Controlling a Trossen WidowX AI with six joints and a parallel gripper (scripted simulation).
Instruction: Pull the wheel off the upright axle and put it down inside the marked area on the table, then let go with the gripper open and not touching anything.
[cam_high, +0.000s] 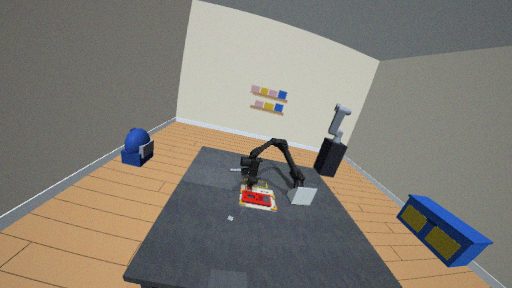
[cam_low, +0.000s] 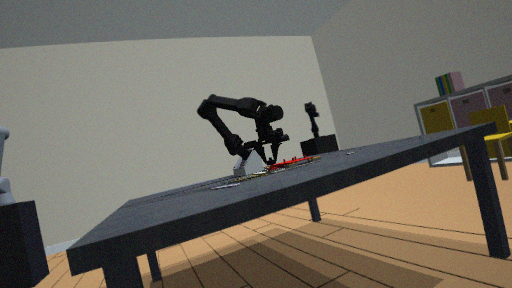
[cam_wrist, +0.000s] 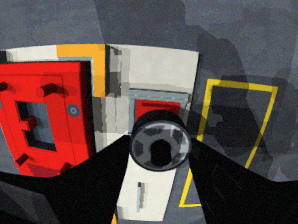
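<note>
Now: gripper tip 10 mm short of the upright axle and 10 mm above it. Also, from my gripper tip: grey wheel (right at my gripper tip).
</note>
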